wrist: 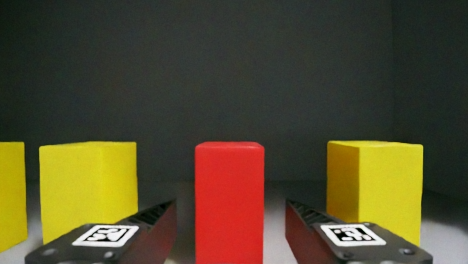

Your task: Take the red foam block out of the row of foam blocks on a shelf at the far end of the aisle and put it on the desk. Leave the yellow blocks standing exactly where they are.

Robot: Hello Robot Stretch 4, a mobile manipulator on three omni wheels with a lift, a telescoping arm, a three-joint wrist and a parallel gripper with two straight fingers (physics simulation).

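Places are measured from the robot's base along level axes (x ahead, y up, z right), in millimetres.
Where they show: gripper, fingertip midpoint: (231, 218).
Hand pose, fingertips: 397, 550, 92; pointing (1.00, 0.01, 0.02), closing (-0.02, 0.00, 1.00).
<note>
Things, the pixels of their centre, and the offset from my fingertips, as dx, dy, dz. "spot": a spot on its surface instead.
- red foam block at the middle of its body: (229, 202) +32, +1, -1
- further yellow block at a spot on its surface: (11, 192) spot: +48, +4, -188
The red foam block (229, 200) stands upright on the shelf in the middle of the wrist view. My gripper (231, 218) is open, with one finger to the left and one to the right of the red block and a gap on each side. The red block's lower end is cut off by the frame edge. A yellow block (75, 185) stands to the left, partly behind the left finger. Another yellow block (389, 185) stands to the right, partly behind the right finger. Part of a further yellow block (11, 192) shows at the left edge. The desk does not show.
The dark back wall (225, 75) of the shelf rises behind the row. A dark side wall (440, 110) stands at the right, beyond the right yellow block. The yellow blocks stand close to the outer sides of the fingers in this view.
</note>
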